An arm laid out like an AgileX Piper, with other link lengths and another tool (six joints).
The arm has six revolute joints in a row. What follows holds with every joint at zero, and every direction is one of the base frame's.
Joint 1 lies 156.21 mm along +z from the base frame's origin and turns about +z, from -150.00 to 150.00 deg.
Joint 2 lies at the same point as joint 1 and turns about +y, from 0.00 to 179.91 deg.
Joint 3 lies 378.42 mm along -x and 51.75 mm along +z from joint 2 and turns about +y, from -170.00 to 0.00 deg.
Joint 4 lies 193.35 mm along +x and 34.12 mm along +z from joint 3 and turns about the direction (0.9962, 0, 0.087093), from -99.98 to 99.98 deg.
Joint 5 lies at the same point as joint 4 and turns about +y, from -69.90 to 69.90 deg.
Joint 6 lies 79.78 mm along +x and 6.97 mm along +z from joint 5 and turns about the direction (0.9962, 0, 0.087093), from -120.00 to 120.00 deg.
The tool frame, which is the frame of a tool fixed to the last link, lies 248.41 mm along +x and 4.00 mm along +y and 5.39 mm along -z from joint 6; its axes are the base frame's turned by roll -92.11, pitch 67.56 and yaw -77.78 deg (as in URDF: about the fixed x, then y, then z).
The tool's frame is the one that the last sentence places.
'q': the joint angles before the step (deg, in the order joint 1, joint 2, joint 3, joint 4, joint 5, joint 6). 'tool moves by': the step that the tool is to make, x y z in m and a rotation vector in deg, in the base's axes. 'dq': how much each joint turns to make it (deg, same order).
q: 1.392 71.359 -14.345 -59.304 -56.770 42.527
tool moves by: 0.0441 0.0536 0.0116 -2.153 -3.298 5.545
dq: 15.913 10.059 -11.323 11.124 5.925 -7.903
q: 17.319 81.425 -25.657 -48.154 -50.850 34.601
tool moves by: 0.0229 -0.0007 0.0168 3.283 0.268 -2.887
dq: 0.618 1.245 -2.481 4.332 0.187 0.657
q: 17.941 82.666 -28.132 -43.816 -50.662 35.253
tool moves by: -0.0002 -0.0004 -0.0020 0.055 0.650 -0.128
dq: -0.006 -0.003 0.002 -0.155 0.356 0.647
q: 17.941 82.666 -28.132 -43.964 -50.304 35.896
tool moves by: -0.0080 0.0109 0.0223 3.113 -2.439 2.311
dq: 0.005 0.009 -0.005 -0.318 -4.570 -0.005
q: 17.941 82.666 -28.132 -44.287 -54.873 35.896
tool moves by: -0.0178 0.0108 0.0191 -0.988 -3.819 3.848
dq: 0.019 -1.975 -2.645 -5.416 0.115 2.027
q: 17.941 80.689 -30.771 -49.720 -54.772 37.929
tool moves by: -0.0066 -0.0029 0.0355 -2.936 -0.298 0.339
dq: 0.005 -5.492 -12.100 -15.260 11.161 19.238
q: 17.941 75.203 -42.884 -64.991 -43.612 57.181
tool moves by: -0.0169 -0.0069 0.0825 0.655 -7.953 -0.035
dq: -0.014 -5.727 -12.767 -13.024 3.988 15.053
